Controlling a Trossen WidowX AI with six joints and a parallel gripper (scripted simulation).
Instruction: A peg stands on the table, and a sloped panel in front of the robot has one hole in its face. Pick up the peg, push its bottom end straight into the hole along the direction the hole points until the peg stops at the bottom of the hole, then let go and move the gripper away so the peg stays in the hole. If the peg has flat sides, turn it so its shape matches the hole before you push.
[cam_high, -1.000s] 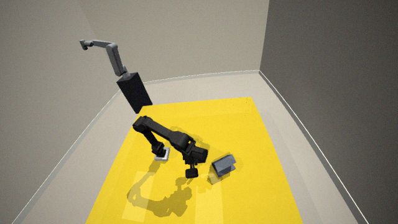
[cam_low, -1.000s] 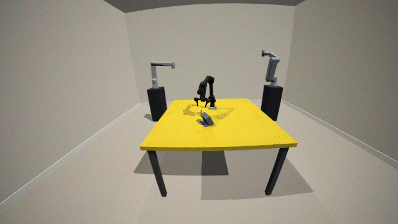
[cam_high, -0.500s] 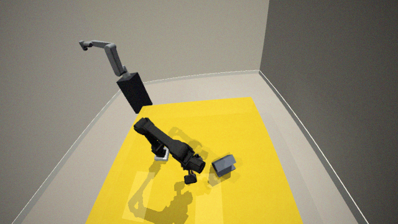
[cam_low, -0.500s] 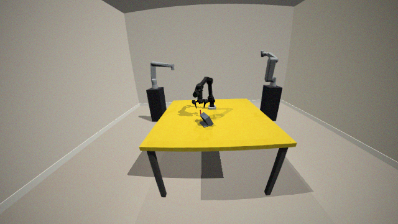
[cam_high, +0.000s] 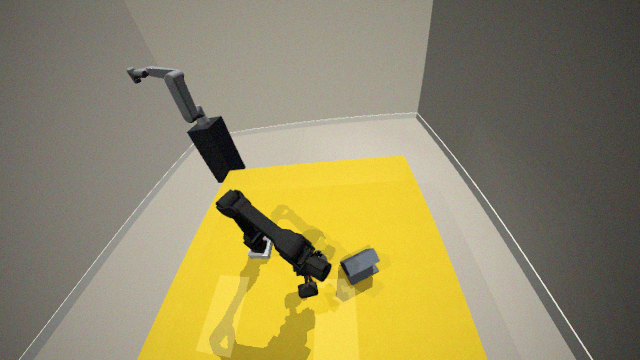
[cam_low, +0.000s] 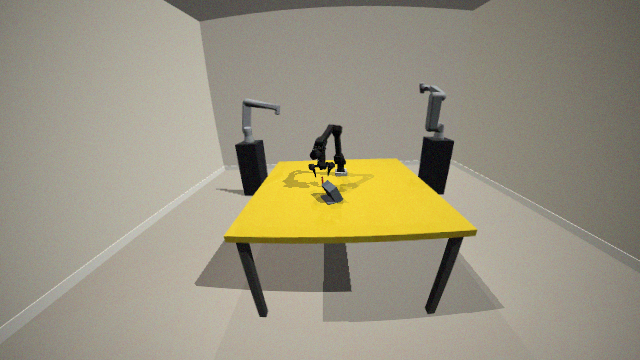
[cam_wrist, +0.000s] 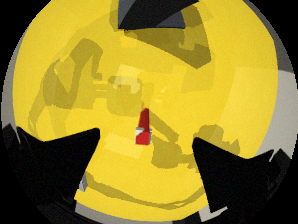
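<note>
The red peg lies 20 mm below my gripper tip. From my gripper tip the other things lie so: grey sloped panel: 190 mm ahead, 80 mm to the left, 30 mm below.
</note>
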